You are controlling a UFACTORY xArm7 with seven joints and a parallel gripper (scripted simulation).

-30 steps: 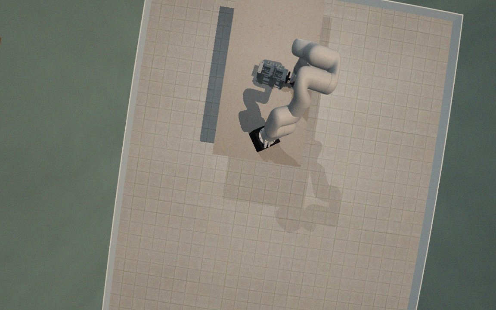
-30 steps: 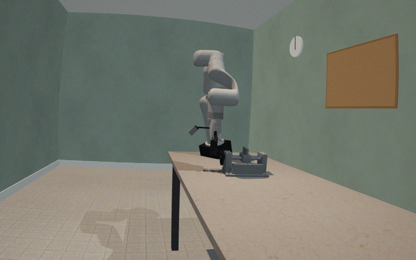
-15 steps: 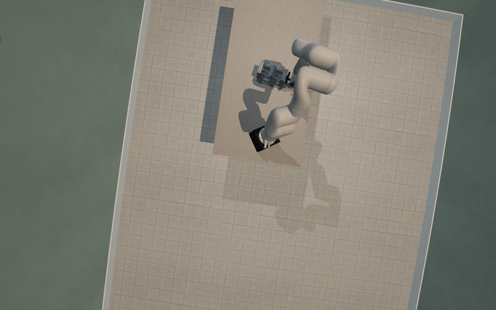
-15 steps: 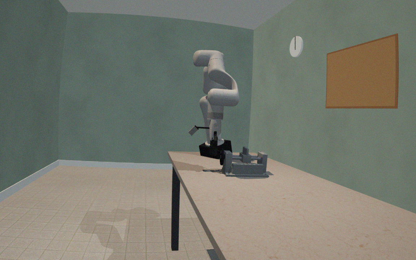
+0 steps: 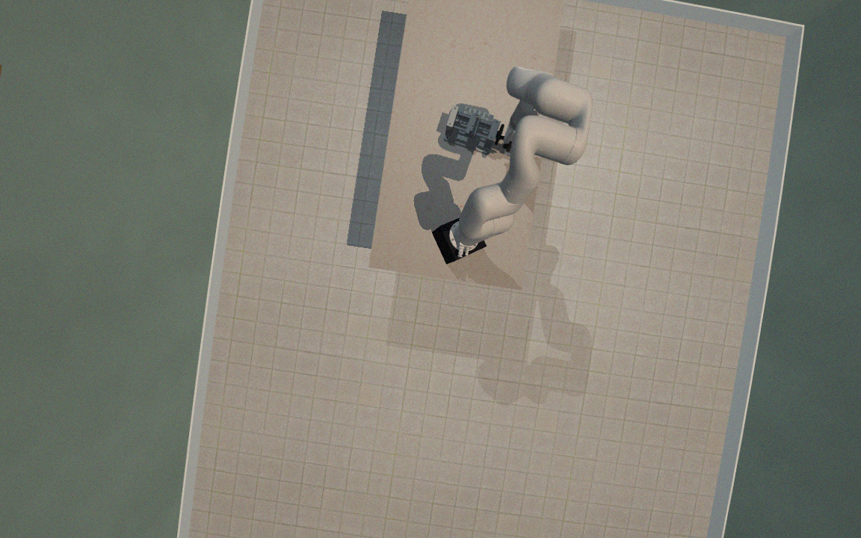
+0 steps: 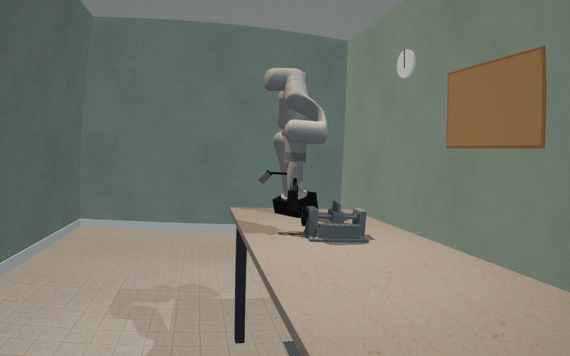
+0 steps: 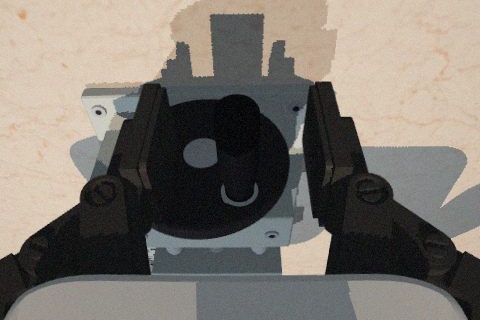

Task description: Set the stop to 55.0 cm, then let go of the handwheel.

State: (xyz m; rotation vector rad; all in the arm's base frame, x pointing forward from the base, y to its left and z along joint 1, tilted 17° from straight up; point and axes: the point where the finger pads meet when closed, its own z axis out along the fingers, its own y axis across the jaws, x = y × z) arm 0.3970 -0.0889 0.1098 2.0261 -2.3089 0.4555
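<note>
Right now the crank handle is 1 cm to the left of my hand and 1 cm below it. Round my hand: black handwheel 1 cm ahead, 2 cm to the left, 1 cm below; then stop block 5 cm ahead, 15 cm to the left, 1 cm below.
</note>
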